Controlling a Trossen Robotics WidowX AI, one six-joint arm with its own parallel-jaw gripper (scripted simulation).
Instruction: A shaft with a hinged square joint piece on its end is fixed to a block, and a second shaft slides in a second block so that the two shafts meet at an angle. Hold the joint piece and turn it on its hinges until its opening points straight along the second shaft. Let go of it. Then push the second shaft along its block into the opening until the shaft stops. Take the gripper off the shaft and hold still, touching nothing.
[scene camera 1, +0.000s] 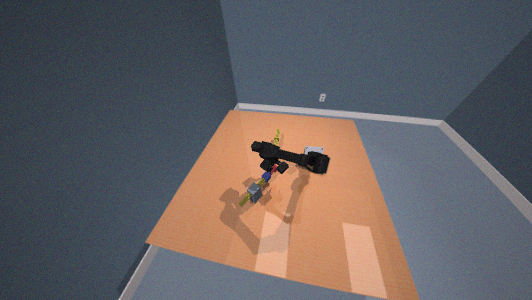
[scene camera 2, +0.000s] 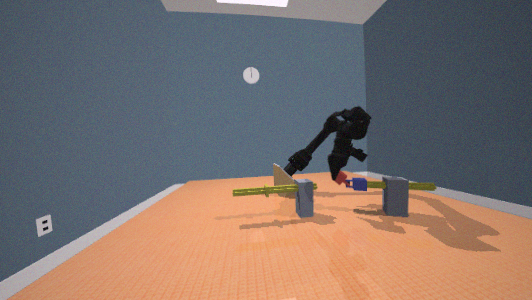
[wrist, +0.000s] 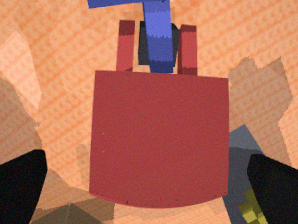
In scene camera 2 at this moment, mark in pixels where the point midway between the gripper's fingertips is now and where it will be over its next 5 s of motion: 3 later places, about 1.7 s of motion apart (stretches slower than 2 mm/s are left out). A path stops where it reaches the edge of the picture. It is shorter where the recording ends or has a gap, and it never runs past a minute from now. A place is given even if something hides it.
My gripper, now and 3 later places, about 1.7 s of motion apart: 334, 177; 335, 187; 335, 186; 324, 153
